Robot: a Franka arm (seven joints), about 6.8 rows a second.
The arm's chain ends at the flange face. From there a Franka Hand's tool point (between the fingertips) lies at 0.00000 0.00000 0.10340 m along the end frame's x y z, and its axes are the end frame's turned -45 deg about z.
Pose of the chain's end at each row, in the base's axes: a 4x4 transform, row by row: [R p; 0 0 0 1], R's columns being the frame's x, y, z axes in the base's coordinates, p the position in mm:
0.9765, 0.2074, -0.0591, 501.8; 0.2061, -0.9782, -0.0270, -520.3; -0.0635, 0.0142, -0.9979, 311.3; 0, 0, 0, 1
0.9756, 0.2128, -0.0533, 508.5; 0.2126, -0.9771, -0.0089, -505.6; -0.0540, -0.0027, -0.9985, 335.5; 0, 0, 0, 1
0.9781, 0.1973, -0.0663, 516.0; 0.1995, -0.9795, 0.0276, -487.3; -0.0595, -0.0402, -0.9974, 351.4; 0, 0, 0, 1
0.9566, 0.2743, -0.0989, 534.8; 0.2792, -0.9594, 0.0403, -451.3; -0.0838, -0.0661, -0.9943, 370.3; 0, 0, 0, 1
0.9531, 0.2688, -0.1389, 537.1; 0.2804, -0.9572, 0.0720, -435.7; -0.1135, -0.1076, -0.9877, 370.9; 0, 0, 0, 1
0.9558, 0.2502, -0.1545, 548.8; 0.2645, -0.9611, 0.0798, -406.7; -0.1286, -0.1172, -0.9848, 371.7; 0, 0, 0, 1
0.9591, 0.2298, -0.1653, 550.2; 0.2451, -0.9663, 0.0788, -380.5; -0.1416, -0.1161, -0.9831, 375.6; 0, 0, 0, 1
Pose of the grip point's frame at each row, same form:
0.5438, 0.8371, -0.0591, 495.7; 0.8374, -0.5460, -0.0270, -523.1; -0.0549, -0.0349, -0.9979, 208.1; 0, 0, 0, 1
0.5394, 0.8403, -0.0533, 503.0; 0.8412, -0.5406, -0.0089, -506.5; -0.0363, -0.0401, -0.9985, 232.3; 0, 0, 0, 1
0.5521, 0.8311, -0.0663, 509.1; 0.8337, -0.5515, 0.0276, -484.4; -0.0136, -0.0705, -0.9974, 248.3; 0, 0, 0, 1
0.4825, 0.8704, -0.0989, 524.6; 0.8758, -0.4810, 0.0403, -447.1; -0.0125, -0.1060, -0.9943, 267.5; 0, 0, 0, 1
0.4839, 0.8640, -0.1389, 522.7; 0.8751, -0.4786, 0.0720, -428.3; -0.0042, -0.1563, -0.9877, 268.8; 0, 0, 0, 1
0.4989, 0.8528, -0.1545, 532.8; 0.8666, -0.4926, 0.0798, -398.4; -0.0081, -0.1738, -0.9848, 269.9; 0, 0, 0, 1
0.5157, 0.8407, -0.1653, 533.1; 0.8566, -0.5100, 0.0788, -372.4; -0.0180, -0.1822, -0.9831, 273.9; 0, 0, 0, 1

